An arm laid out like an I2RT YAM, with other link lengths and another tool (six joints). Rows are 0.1 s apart.
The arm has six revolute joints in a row. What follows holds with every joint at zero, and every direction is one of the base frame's.
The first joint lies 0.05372 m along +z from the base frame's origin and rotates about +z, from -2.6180 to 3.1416 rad.
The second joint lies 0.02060 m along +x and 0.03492 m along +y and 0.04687 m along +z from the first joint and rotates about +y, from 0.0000 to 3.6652 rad.
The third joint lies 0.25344 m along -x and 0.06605 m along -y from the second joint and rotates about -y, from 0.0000 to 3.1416 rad.
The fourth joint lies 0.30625 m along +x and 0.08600 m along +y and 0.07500 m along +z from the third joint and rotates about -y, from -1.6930 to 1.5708 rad.
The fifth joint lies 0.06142 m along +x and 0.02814 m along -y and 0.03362 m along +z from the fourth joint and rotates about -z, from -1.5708 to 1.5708 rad.
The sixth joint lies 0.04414 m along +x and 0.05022 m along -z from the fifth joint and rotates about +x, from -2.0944 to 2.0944 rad.
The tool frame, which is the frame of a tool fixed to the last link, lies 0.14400 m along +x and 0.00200 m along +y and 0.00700 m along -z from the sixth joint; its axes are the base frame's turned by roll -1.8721, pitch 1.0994 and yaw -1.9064 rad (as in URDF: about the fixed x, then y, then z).
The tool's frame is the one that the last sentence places.
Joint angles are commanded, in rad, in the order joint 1, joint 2, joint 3, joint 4, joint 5, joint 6. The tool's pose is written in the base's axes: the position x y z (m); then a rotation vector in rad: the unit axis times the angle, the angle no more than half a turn. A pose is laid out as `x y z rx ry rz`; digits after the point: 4 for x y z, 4 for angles.
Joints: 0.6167, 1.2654, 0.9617, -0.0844, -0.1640, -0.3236
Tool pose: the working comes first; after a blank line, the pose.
Where each joint sits with the arm in this pose, in the base's axes (m; each line is computed from the numbers above, not from the rounded line before):
joint 1: 0.0000 0.0000 0.0537
joint 2: -0.0034 0.0404 0.1006
joint 3: -0.0274 -0.0576 0.3423
joint 4: 0.1796 0.1946 0.3223
joint 5: 0.2526 0.2119 0.3302
joint 6: 0.2659 0.2301 0.2672
the tool: 0.3575 0.3235 0.2067

0.3575 0.3235 0.2067 -1.3588 1.5560 -0.0427
